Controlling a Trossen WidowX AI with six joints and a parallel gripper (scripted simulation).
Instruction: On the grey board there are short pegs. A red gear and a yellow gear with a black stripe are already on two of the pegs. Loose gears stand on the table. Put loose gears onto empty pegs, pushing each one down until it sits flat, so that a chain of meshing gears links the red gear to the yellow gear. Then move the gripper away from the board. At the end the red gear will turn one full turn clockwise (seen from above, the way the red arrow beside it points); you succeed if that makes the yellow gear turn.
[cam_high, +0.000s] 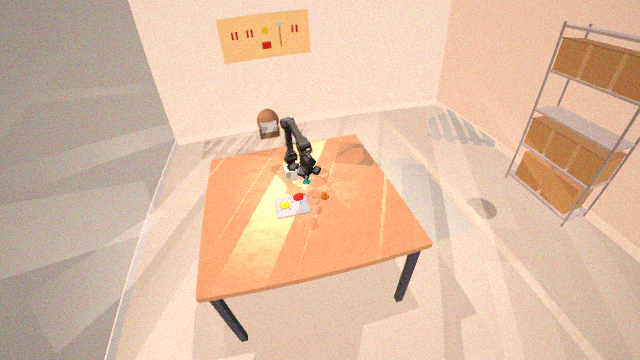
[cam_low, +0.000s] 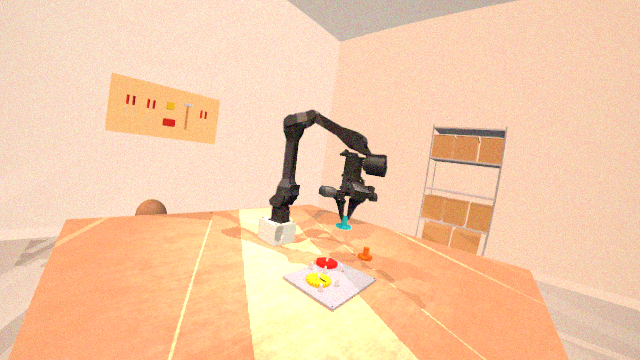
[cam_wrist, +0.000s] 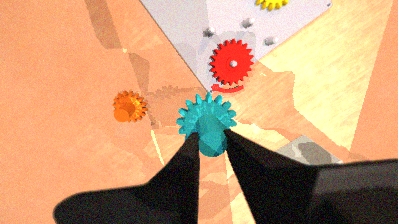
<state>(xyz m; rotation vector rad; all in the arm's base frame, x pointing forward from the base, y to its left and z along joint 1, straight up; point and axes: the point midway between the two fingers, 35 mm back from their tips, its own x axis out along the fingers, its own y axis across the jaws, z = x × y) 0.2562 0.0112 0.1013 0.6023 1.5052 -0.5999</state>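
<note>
Now: the red gear 1 cm behind my gripper tip, 7 cm to the right of it and 13 cm below it. Round my gripper tip: orange gear (6 cm ahead, 9 cm to the left, 13 cm below); yellow gear (2 cm ahead, 17 cm to the right, 13 cm below).
</note>
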